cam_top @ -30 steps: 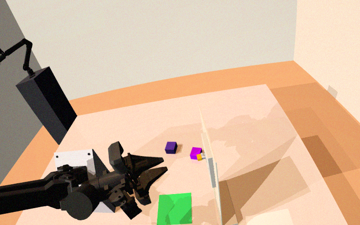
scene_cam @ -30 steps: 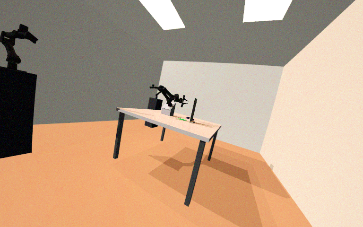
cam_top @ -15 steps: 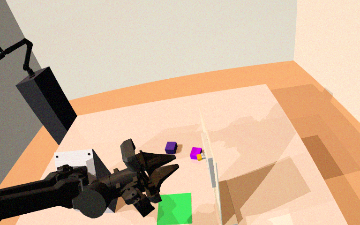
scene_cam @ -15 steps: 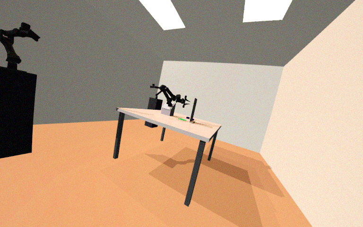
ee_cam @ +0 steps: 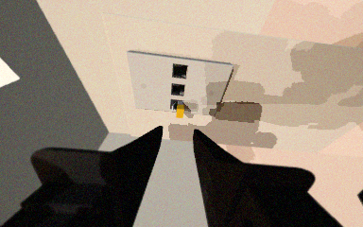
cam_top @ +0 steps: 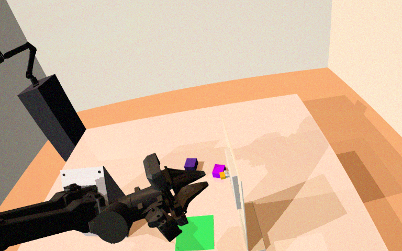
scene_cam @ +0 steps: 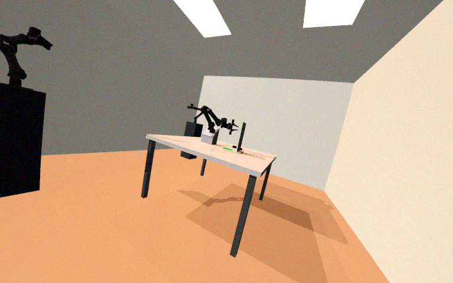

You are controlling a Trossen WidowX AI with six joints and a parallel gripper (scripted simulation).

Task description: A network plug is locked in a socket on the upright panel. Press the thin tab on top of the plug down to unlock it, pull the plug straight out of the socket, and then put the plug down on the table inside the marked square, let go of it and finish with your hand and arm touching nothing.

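The network plug is 5 cm ahead of my gripper tip. The rest, counted from my gripper tip: upright panel 11 cm below, 7 cm ahead, 1 cm to the right; then green marked square 28 cm below, 9 cm behind, 1 cm to the left.
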